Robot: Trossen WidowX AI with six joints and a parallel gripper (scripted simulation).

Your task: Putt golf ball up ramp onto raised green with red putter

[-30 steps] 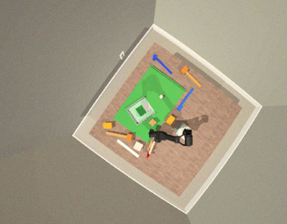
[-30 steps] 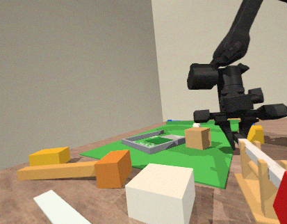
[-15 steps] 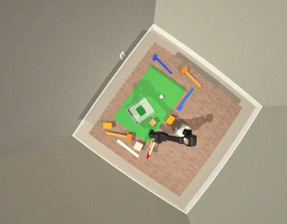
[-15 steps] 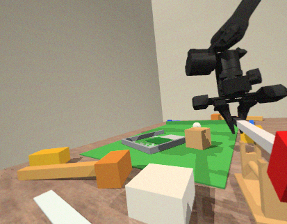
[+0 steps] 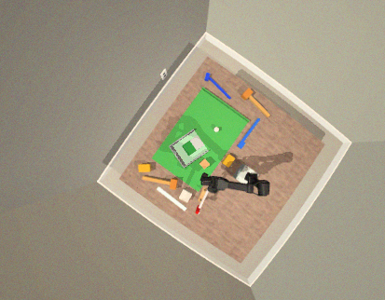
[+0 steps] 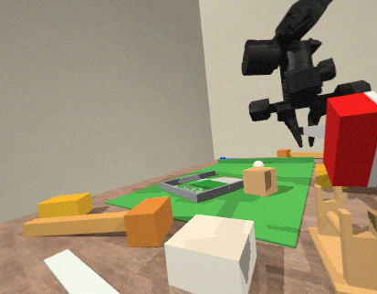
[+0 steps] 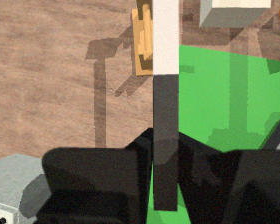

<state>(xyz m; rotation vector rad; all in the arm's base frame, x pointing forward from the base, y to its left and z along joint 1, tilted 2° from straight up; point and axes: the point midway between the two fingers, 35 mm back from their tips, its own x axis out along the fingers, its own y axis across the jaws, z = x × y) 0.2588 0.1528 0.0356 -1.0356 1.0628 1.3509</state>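
Right now the red putter is 1 cm behind my gripper tip, 11 cm to the left of it and 3 cm above it. From my gripper tip the other things lie so: tan cube: 10 cm ahead, 10 cm to the right, 9 cm below; then green mat: 21 cm ahead, 27 cm to the right, 12 cm below; then cream cube: 12 cm ahead, 21 cm to the left, 10 cm below.
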